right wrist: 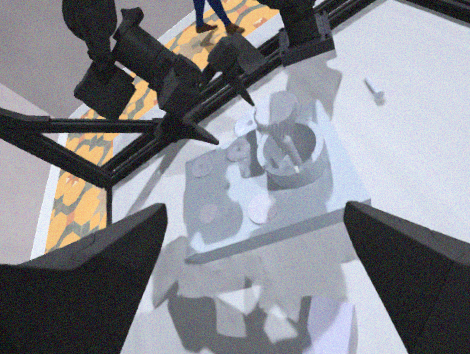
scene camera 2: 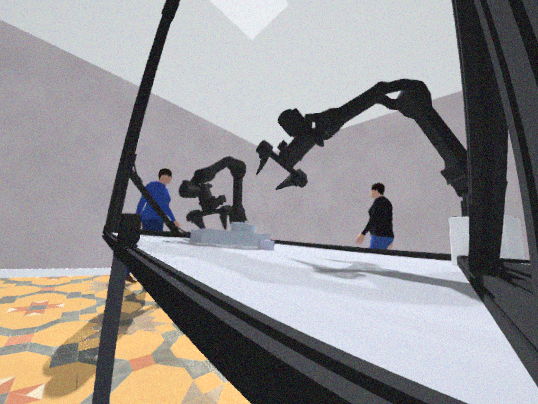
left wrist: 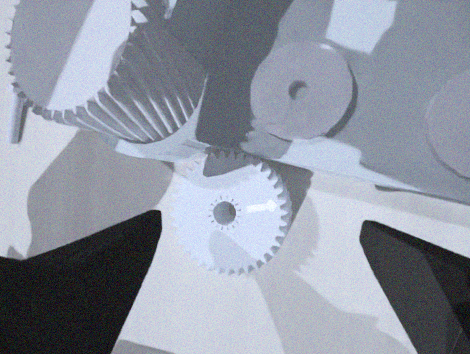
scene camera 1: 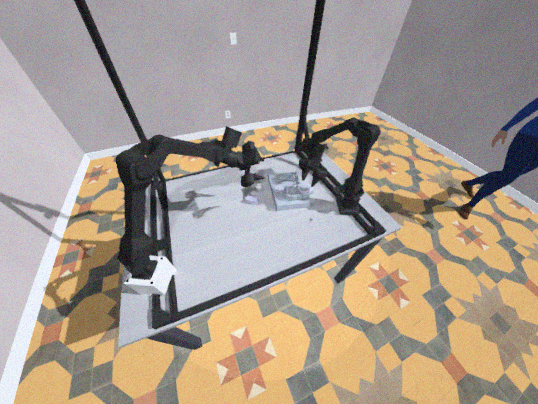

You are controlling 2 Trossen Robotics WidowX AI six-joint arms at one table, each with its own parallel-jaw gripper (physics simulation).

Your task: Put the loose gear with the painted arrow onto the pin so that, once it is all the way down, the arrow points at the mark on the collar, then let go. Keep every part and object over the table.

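Frame: origin at the left arm's base, x left, y back, z up, level; centimetres.
Seen in the pictures: left gripper, fingertip midpoint: point(right wrist: 235, 125) point(left wrist: 261, 225) point(scene camera 1: 307, 183); right gripper, fingertip midpoint: point(right wrist: 255, 211) point(scene camera 2: 266, 182) point(scene camera 1: 263, 169); left arm's base at its link origin: point(right wrist: 303, 32) point(scene camera 1: 349, 204); right arm's base at its link origin: point(scene camera 1: 145, 269).
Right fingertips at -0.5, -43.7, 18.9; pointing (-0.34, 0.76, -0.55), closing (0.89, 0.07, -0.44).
Pixels of each thing's top centre, then the offset from my right fingertips to it, as dx, dy, dz. "pt": a spot on its surface instead.
- loose gear at its top centre: point(left wrist: 224, 213) point(right wrist: 249, 122) -10.2, +23.9, -18.8
- painted arrow at its top centre: point(left wrist: 256, 208) -11.5, +22.8, -18.8
- base plate at its top centre: point(right wrist: 242, 159) point(scene camera 2: 230, 222) point(scene camera 1: 289, 182) -8.3, +13.1, -13.8
- round cup-like housing at a spot on its surface: point(right wrist: 300, 182) pt -1.7, +9.7, -16.3
- thick helical gear at its top centre: point(left wrist: 64, 30) point(right wrist: 274, 107) point(scene camera 1: 303, 187) -3.7, +19.6, -13.0
- pale purple block at its top centre: point(right wrist: 327, 331) point(scene camera 2: 266, 240) point(scene camera 1: 252, 197) -0.3, -5.7, -18.8
- small bolt at its top centre: point(right wrist: 372, 80) point(scene camera 1: 316, 217) +9.3, +26.2, -19.7
The loose gear point(left wrist: 225, 212) point(right wrist: 245, 125) is pale, with a painted arrow point(left wrist: 262, 205) pointing right in the left wrist view. It is face up between the left fingers, beside the edge of the base plate point(left wrist: 400, 85) point(right wrist: 280, 237) point(scene camera 2: 210, 237); its exact height is unclear. My left gripper point(left wrist: 261, 225) point(right wrist: 235, 125) is open, its fingers apart from the gear on both sides. My right gripper point(right wrist: 255, 211) point(scene camera 1: 254, 180) point(scene camera 2: 267, 181) is open and empty, high above the table. A round cup-like housing point(right wrist: 300, 182) stands on the plate with a slanting rod inside. The pin and collar mark cannot be told surely.
A thick helical gear point(left wrist: 155, 90) point(right wrist: 282, 107) rises by the housing. Low round discs point(left wrist: 302, 90) point(right wrist: 261, 207) sit on the plate. A pale purple block point(right wrist: 330, 325) point(scene camera 1: 251, 199) point(scene camera 2: 266, 244) is near the plate. A small bolt point(right wrist: 375, 92) point(scene camera 1: 311, 219) lies on the table.
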